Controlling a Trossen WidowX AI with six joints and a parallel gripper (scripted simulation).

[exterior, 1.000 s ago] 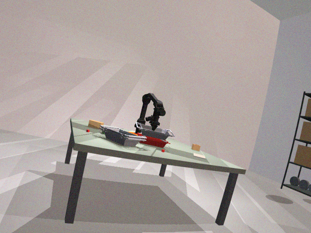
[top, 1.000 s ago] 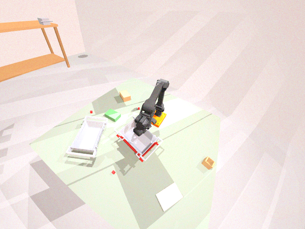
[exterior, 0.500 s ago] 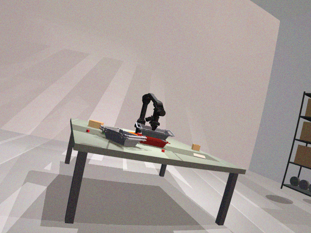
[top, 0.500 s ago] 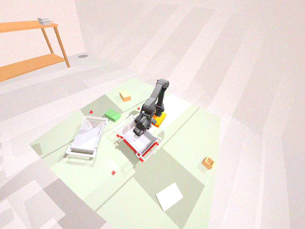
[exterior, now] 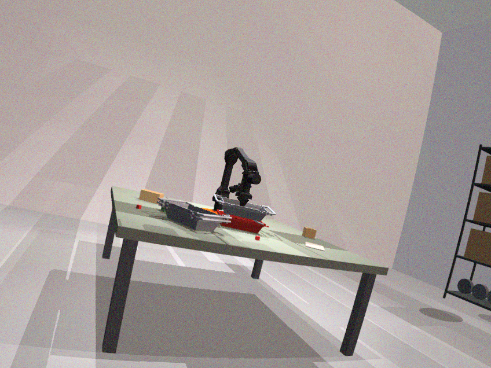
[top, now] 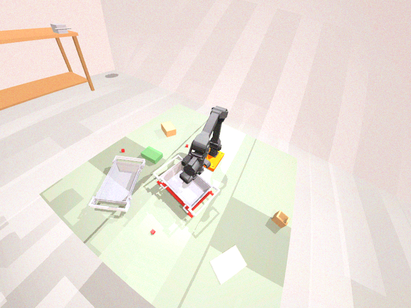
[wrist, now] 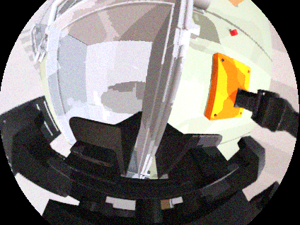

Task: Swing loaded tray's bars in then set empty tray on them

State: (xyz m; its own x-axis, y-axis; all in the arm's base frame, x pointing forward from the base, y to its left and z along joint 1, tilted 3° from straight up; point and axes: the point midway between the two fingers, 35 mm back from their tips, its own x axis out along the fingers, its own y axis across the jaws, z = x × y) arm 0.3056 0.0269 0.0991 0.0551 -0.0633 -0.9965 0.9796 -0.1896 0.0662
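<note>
My gripper tip is now 70 mm short of the grey tray, 10 mm to the left of it and 30 mm below it. Also, from my gripper tip: white sheet (250 mm ahead, 370 mm to the left, 90 mm below); then green block (30 mm behind, 350 mm to the right, 70 mm below); then red block (40 mm ahead, 10 mm to the right, 80 mm below).
</note>
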